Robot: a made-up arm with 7 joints. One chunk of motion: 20 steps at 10 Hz.
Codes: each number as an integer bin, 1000 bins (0 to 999) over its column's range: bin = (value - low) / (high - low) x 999, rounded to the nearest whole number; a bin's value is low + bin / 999 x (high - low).
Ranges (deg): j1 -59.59..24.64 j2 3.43..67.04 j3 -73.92..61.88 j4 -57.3..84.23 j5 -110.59..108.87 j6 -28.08..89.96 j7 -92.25..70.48
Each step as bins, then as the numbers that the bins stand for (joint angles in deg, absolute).
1 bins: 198 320 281 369 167 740 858
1 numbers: -42.90 23.81 -35.72 -5.02 -73.90 59.36 47.51
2 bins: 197 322 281 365 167 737 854
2 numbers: -42.98 23.93 -35.72 -5.59 -73.90 59.00 46.86
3 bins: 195 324 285 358 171 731 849
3 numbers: -43.15 24.06 -35.18 -6.58 -73.02 58.29 46.05
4 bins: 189 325 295 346 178 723 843
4 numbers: -43.65 24.12 -33.82 -8.28 -71.49 57.35 45.07
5 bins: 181 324 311 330 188 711 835
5 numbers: -44.33 24.06 -31.64 -10.55 -69.29 55.93 43.77
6 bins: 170 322 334 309 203 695 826
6 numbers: -45.26 23.93 -28.52 -13.52 -66.00 54.04 42.30
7 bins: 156 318 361 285 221 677 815
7 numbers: -46.44 23.68 -24.85 -16.92 -62.04 51.91 40.51
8 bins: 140 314 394 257 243 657 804
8 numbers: -47.79 23.42 -20.36 -20.89 -57.21 49.55 38.72
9 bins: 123 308 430 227 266 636 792
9 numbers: -49.22 23.04 -15.47 -25.14 -52.16 47.07 36.76
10 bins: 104 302 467 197 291 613 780
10 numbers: -50.82 22.66 -10.44 -29.39 -46.66 44.35 34.81
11 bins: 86 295 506 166 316 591 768
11 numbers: -52.34 22.21 -5.14 -33.78 -41.17 41.75 32.85
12 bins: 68 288 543 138 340 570 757
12 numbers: -53.86 21.77 -0.11 -37.75 -35.90 39.27 31.06
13 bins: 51 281 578 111 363 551 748
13 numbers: -55.29 21.32 4.65 -41.57 -30.85 37.03 29.59
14 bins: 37 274 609 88 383 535 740
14 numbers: -56.47 20.88 8.86 -44.83 -26.45 35.13 28.29
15 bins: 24 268 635 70 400 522 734
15 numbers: -57.57 20.49 12.40 -47.38 -22.72 33.60 27.31
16 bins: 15 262 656 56 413 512 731
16 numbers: -58.33 20.11 15.25 -49.37 -19.86 32.42 26.82
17 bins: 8 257 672 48 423 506 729
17 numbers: -58.92 19.79 17.43 -50.50 -17.67 31.71 26.50
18 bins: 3 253 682 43 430 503 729
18 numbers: -59.34 19.54 18.79 -51.21 -16.13 31.35 26.50
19 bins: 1 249 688 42 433 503 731
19 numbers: -59.51 19.28 19.60 -51.35 -15.47 31.35 26.82
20 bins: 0 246 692 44 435 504 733
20 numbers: -59.59 19.09 20.15 -51.07 -15.03 31.47 27.15
